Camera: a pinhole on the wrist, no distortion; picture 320 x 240 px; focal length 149.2 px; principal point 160.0 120.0 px. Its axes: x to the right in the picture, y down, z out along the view. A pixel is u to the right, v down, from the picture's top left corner.
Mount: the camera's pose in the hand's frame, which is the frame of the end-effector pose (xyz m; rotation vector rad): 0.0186 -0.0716 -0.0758 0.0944 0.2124 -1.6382
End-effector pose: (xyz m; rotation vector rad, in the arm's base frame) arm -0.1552 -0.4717 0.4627 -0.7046 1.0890 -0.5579
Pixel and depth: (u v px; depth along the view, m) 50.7 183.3 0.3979
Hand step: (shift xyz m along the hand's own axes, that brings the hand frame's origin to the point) 0.2364 0.1251 0.3551
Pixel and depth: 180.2 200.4 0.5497
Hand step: 0.3439 -0.2709 0.4241
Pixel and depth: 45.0 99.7 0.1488
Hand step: 0.0176 0.0130 0.0931
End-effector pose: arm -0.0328 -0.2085 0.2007 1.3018 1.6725 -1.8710
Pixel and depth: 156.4 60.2 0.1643
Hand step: -0.0356 -0.0954 0.0911
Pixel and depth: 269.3 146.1 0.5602
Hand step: 0.1205 -0.5887 0.3869
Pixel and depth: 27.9 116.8 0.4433
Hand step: 0.0702 0.2269 0.4330
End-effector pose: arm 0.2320 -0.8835 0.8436 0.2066 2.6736 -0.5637
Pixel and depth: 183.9 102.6 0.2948
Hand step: 0.0003 -0.1729 0.2065
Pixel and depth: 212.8 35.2 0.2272
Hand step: -0.1011 -0.1860 0.1418
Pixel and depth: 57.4 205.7 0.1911
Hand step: 0.1511 0.0126 0.1272
